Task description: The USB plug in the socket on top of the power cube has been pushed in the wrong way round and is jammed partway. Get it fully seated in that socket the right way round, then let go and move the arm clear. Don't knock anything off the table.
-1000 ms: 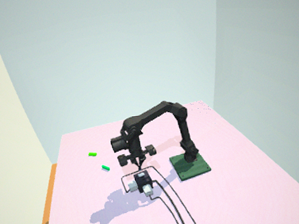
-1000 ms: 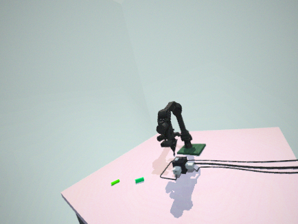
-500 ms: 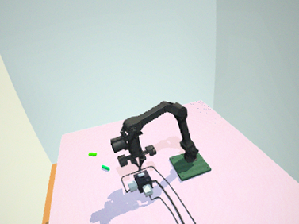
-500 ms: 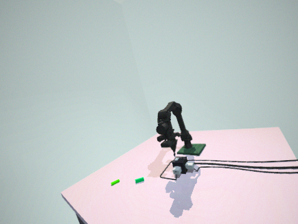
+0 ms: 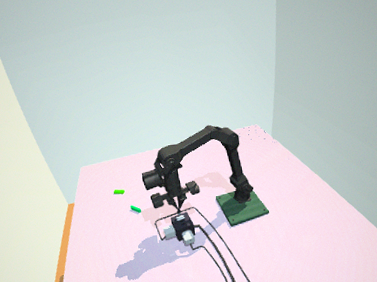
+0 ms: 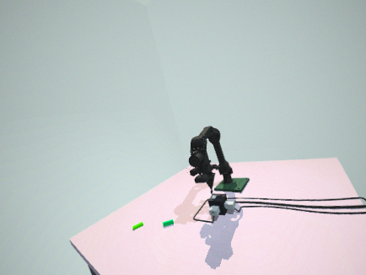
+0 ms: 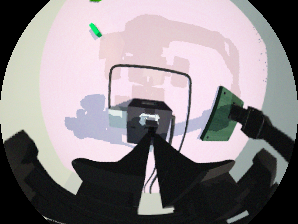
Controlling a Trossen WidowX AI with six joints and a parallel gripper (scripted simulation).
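Right now my gripper tip is 20 mm above the USB plug. From my gripper tip the other things lie so: USB socket: 60 mm below.
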